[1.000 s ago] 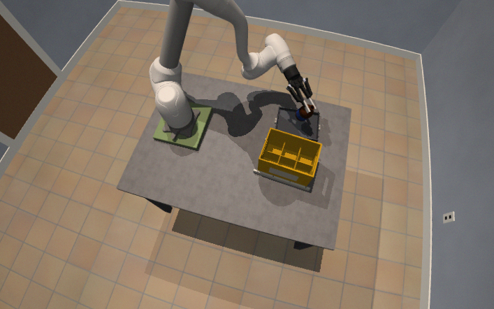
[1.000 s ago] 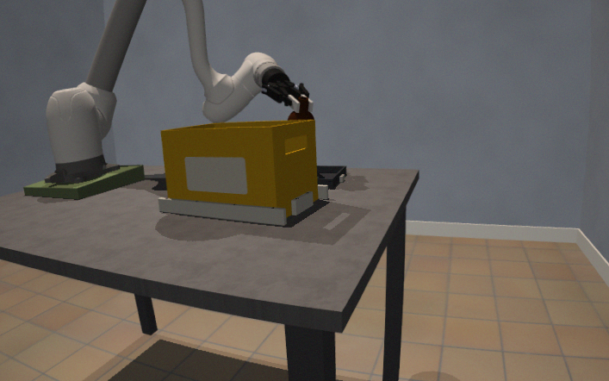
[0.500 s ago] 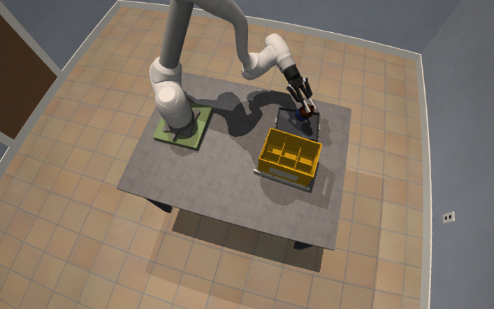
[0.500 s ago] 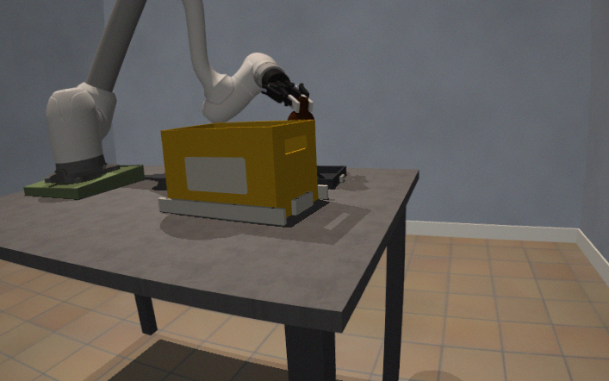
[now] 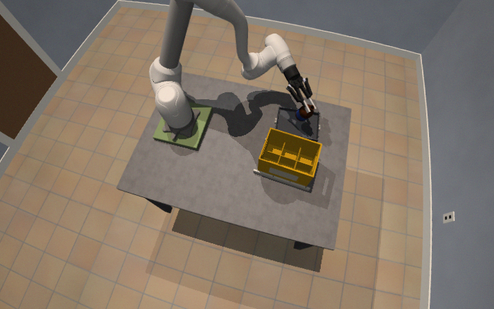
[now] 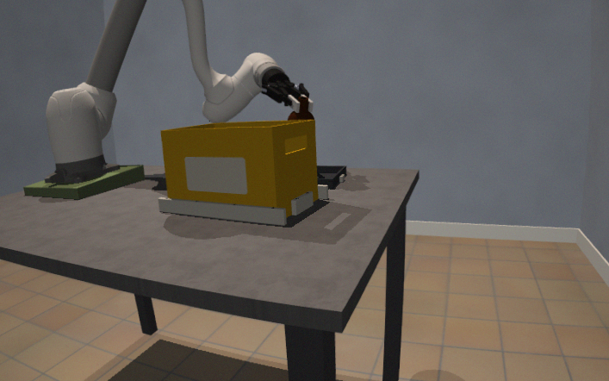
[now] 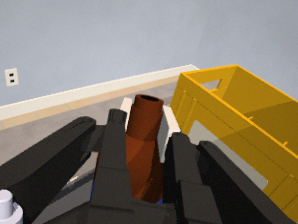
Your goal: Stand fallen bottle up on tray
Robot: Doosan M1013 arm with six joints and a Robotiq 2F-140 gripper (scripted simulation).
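Right now the bottle is 60 mm below my hand. Round my hand: yellow crate 40 mm behind, 270 mm to the right, 130 mm below; tray 30 mm behind, 200 mm below.
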